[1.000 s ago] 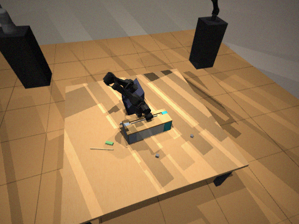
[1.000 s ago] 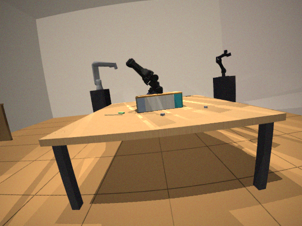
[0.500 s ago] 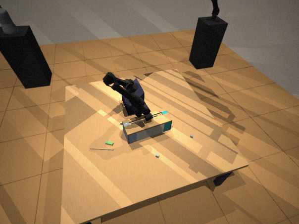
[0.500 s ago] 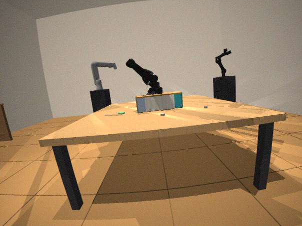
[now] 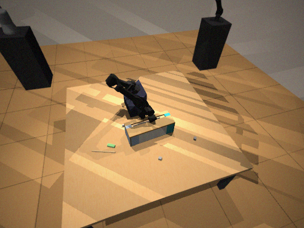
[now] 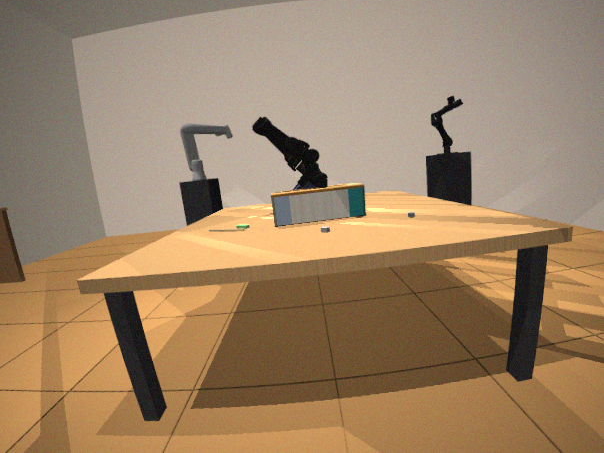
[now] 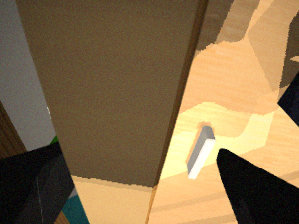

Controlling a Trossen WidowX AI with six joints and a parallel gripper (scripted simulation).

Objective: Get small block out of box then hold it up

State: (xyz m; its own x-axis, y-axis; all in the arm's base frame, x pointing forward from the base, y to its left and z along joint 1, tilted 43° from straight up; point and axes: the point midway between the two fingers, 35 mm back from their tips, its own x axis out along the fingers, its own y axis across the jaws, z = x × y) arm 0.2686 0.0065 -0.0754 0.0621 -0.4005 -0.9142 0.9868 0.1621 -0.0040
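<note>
My gripper tip is 5 cm short of the small green block and 3 cm to the right of it. Also, from my gripper tip: long box (4 cm ahead, 4 cm to the right, 3 cm below); then thin stick (17 cm ahead, 43 cm to the right, 9 cm below).
</note>
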